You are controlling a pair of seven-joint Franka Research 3 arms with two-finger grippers.
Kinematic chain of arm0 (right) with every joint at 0, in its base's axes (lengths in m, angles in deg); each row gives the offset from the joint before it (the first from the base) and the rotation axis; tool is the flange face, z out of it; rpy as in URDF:
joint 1: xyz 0 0 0.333 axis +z
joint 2: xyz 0 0 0 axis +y
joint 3: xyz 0 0 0.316 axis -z
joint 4: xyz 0.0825 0 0 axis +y
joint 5: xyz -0.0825 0 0.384 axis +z
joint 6: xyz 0 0 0 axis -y
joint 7: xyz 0.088 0 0 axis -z
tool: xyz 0 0 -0.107 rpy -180 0 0
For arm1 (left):
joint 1: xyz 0 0 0.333 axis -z
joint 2: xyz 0 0 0 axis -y
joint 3: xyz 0 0 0.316 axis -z
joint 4: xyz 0.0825 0 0 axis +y
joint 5: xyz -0.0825 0 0.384 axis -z
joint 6: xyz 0 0 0 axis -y
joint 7: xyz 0.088 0 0 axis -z
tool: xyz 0 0 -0.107 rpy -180 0 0
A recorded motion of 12 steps. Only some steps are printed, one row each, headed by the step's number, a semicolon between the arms.
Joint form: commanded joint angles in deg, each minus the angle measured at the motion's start. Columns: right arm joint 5, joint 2, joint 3, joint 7, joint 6, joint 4, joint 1; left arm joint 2, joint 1, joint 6, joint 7, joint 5, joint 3, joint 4.
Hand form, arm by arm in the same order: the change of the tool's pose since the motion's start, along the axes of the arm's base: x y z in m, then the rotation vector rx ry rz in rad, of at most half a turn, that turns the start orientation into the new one. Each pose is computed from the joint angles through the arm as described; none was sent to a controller.
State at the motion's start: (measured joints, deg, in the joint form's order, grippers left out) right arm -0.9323 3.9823 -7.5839 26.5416 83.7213 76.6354 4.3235; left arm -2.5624 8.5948 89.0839 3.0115 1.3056 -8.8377 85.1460
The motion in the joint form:
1: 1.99 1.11 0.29 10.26 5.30 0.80 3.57; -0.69 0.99 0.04 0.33 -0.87 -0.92 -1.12
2: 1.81 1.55 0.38 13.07 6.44 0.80 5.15; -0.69 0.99 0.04 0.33 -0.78 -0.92 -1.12
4: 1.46 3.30 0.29 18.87 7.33 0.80 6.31; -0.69 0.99 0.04 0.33 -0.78 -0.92 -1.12
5: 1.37 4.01 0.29 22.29 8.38 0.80 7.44; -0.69 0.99 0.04 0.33 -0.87 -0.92 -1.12
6: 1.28 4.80 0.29 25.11 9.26 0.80 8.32; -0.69 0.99 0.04 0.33 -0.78 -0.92 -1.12
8: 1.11 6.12 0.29 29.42 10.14 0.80 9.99; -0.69 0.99 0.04 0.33 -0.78 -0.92 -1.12
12: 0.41 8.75 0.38 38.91 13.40 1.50 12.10; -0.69 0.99 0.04 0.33 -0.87 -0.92 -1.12
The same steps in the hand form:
1: 0.0078 0.0387 -0.0085 0.0633 -0.0435 -0.1170; 0.0038 0.0000 0.0026 0.0181 -0.0085 -0.0065
2: 0.0082 0.0539 -0.0110 0.0698 -0.0533 -0.1405; 0.0038 -0.0001 0.0026 0.0165 -0.0085 -0.0066
4: 0.0161 0.0677 -0.0273 0.0707 -0.0363 -0.2210; 0.0038 -0.0001 0.0026 0.0165 -0.0085 -0.0066
5: 0.0181 0.0801 -0.0329 0.0781 -0.0390 -0.2612; 0.0038 0.0000 0.0026 0.0181 -0.0085 -0.0065
6: 0.0208 0.0901 -0.0396 0.0831 -0.0380 -0.2953; 0.0038 -0.0001 0.0026 0.0165 -0.0085 -0.0066
8: 0.0230 0.1086 -0.0521 0.0852 -0.0275 -0.3420; 0.0038 -0.0001 0.0026 0.0165 -0.0085 -0.0066
12: 0.0329 0.1336 -0.0809 0.0910 -0.0230 -0.4728; 0.0038 0.0000 0.0026 0.0181 -0.0085 -0.0065

